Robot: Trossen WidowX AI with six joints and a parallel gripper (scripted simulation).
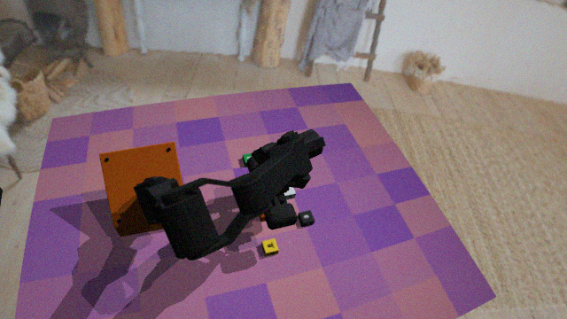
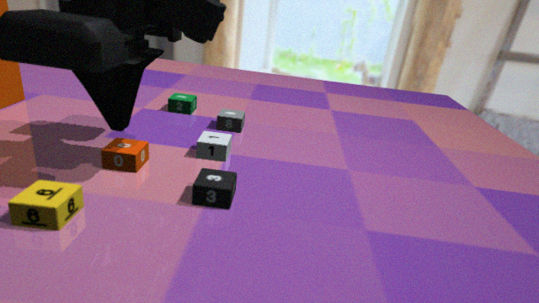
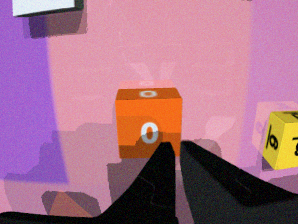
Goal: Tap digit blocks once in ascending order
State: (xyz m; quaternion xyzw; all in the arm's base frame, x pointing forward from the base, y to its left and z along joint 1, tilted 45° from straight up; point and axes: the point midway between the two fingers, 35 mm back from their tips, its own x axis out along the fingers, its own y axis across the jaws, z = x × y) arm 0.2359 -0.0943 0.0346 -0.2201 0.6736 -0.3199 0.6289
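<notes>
The orange 0 block is 3 cm below my gripper tip and 1 cm to the left of it. From my gripper tip the other things lie so: white 1 block (8 cm ahead, 5 cm to the left, 3 cm below); then black 3 block (9 cm ahead, 4 cm to the right, 3 cm below); then yellow block (8 cm to the right, 3 cm below, 3 cm behind).
</notes>
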